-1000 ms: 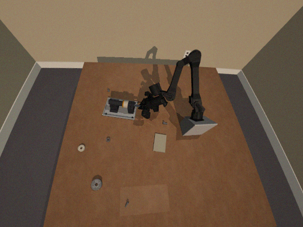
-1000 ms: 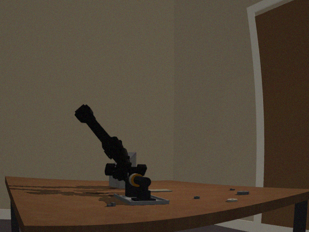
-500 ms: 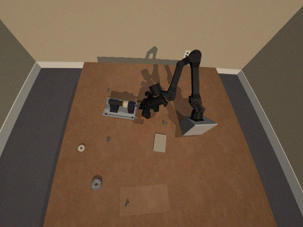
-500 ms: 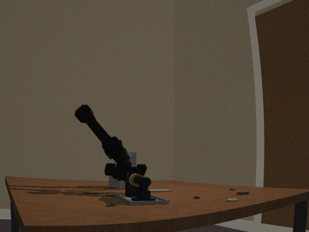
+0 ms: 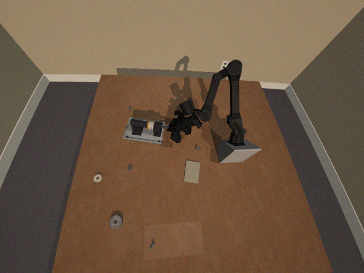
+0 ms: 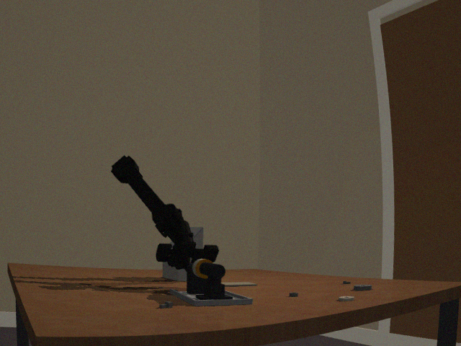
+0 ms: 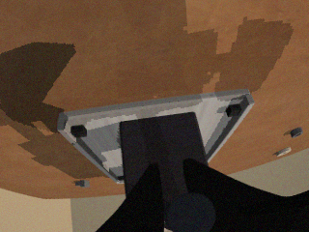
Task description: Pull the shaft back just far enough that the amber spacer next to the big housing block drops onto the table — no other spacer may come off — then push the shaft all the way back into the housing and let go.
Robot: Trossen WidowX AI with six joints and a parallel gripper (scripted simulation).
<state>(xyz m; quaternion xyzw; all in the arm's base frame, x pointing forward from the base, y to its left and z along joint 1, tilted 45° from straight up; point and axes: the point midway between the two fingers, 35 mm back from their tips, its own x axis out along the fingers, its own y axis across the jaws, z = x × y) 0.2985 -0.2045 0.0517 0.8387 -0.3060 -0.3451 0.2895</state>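
My gripper tip is now 80 mm short of the pale spacer, 30 mm to the left of it and 20 mm below it. From my gripper tip the other things lie so: thin shaft 40 mm ahead, 20 mm above, 10 mm to the right; then amber spacer 100 mm ahead, 30 mm to the right, 20 mm above; then flat pale plate 260 mm to the left, 100 mm behind, 50 mm below.
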